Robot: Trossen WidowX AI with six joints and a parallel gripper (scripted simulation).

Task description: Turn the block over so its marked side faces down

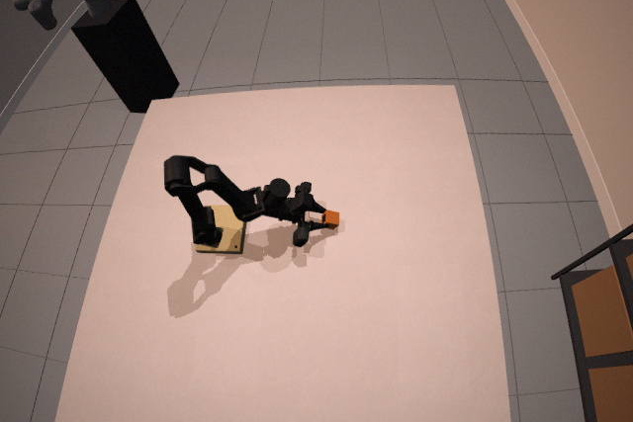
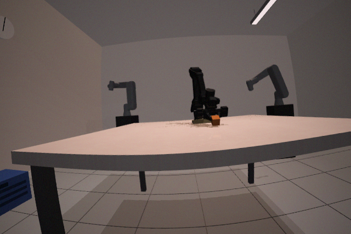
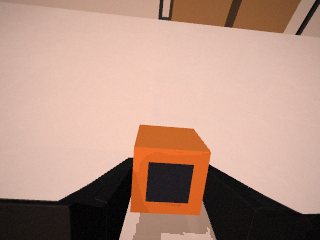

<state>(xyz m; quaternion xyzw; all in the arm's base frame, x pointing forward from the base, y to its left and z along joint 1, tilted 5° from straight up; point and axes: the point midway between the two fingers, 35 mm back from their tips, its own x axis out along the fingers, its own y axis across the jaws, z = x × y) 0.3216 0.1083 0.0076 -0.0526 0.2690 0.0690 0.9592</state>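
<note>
Right now the orange block is 10 mm behind my gripper tip.
</note>
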